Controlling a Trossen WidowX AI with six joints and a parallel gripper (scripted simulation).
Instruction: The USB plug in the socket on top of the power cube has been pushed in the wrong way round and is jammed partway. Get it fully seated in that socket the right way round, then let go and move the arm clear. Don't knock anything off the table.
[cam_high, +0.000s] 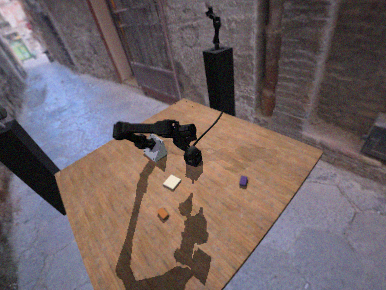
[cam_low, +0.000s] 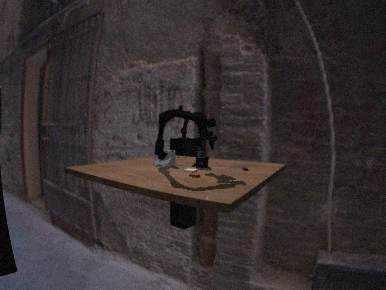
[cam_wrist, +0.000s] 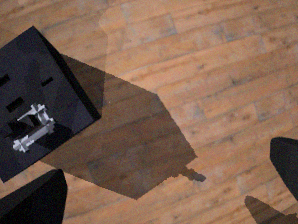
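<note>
Right now my gripper tip is 7 cm past the dark USB plug, 4 cm above it and 3 cm to the right of it. From my gripper tip the other things lie so: small orange block 28 cm to the right, 13 cm below, 11 cm ahead; cream block 15 cm to the right, 13 cm below, 3 cm behind; purple block 23 cm ahead, 15 cm to the left, 13 cm below.
</note>
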